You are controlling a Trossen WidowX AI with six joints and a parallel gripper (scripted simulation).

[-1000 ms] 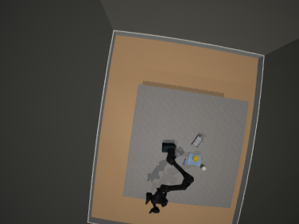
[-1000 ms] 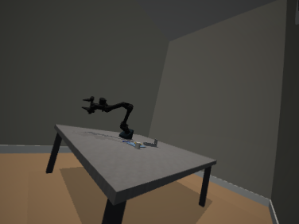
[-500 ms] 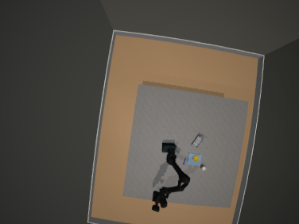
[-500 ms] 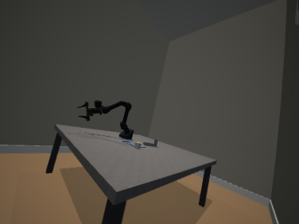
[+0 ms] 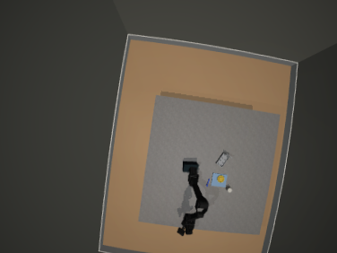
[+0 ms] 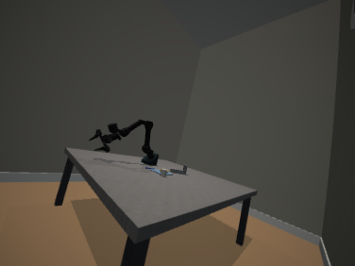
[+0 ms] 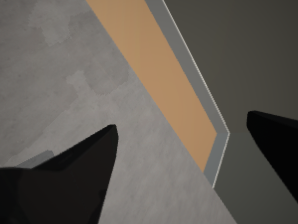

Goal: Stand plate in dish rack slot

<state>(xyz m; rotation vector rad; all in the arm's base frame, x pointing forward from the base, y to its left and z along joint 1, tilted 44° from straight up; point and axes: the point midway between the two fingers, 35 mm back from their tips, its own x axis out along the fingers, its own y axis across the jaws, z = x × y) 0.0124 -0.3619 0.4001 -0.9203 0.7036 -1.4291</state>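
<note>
Now: gripper tip 290 mm short of the yellow plate, 500 mm to the right of it and 80 mm above it. Round my gripper tip: white cup: 390 mm ahead, 420 mm to the left, 70 mm below; light blue mat: 290 mm ahead, 480 mm to the left, 100 mm below; blue spoon: 180 mm ahead, 430 mm to the left, 90 mm below.
</note>
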